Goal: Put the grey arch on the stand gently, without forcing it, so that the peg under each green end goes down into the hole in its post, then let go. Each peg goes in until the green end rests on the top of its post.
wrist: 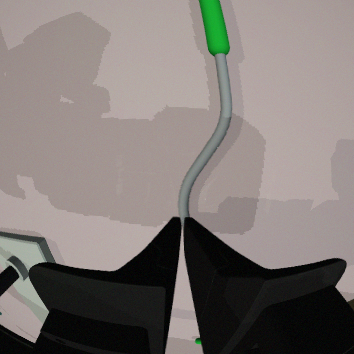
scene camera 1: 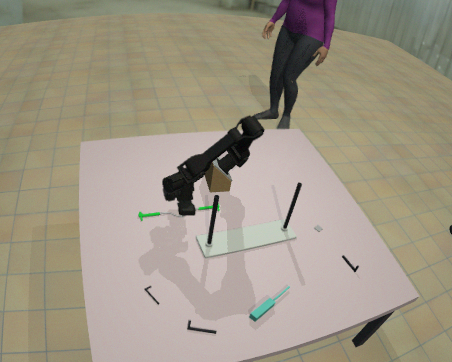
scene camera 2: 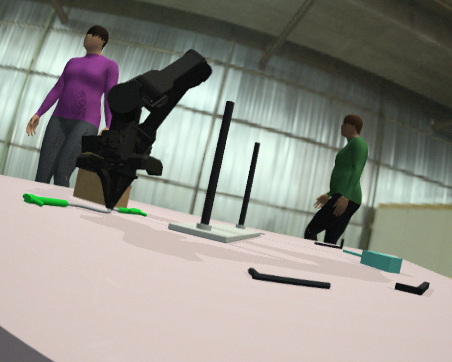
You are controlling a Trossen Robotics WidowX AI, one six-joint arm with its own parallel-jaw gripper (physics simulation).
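Places are measured from the arm's base along level axes (x ahead, y left, z up), in metres.
Where they show: gripper, fingertip midpoint: (wrist: 181,223) (scene camera 1: 182,215) (scene camera 2: 109,208); arm's base, origin of the base link: (scene camera 1: 222,166).
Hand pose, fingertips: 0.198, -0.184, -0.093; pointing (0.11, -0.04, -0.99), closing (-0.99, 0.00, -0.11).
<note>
Things, the pixels of their top centre, and the offset from my fingertips, as dx, dy, dz. "*": a spot on its surface instead.
- grey arch, middle of its top: (wrist: 223,210) (scene camera 2: 97,204) (scene camera 1: 179,210) -0.022, -0.011, +0.003
- teal tool, middle of its top: (scene camera 2: 368,250) (scene camera 1: 272,299) +0.454, +0.257, +0.018
- small grey square, surface spot: (scene camera 1: 318,228) * +0.106, +0.571, -0.007
The grey arch (scene camera 1: 170,214) (scene camera 2: 87,205) (wrist: 225,90) lies flat on the table, to the left of the stand in scene camera 1, its green ends (scene camera 1: 150,215) (scene camera 1: 209,207) pointing apart. The stand's pale base (scene camera 1: 250,240) (scene camera 2: 225,235) carries two upright black posts (scene camera 1: 213,220) (scene camera 1: 292,206) (scene camera 2: 217,165) (scene camera 2: 249,185), both without the arch. My gripper (scene camera 1: 187,213) (scene camera 2: 110,207) (wrist: 181,223) is shut and empty, its tips together low over the arch's grey middle. In the wrist view the tips hide part of the rod; whether they touch it I cannot tell.
A brown block (scene camera 1: 219,184) (scene camera 2: 87,185) stands behind the gripper. A teal tool (scene camera 1: 263,310) (scene camera 2: 381,261), several black L-shaped keys (scene camera 1: 202,330) (scene camera 1: 152,296) (scene camera 2: 290,281) and a small grey square (scene camera 1: 318,228) lie around the stand. A person in purple (scene camera 1: 310,25) (scene camera 2: 82,90) stands beyond the table.
</note>
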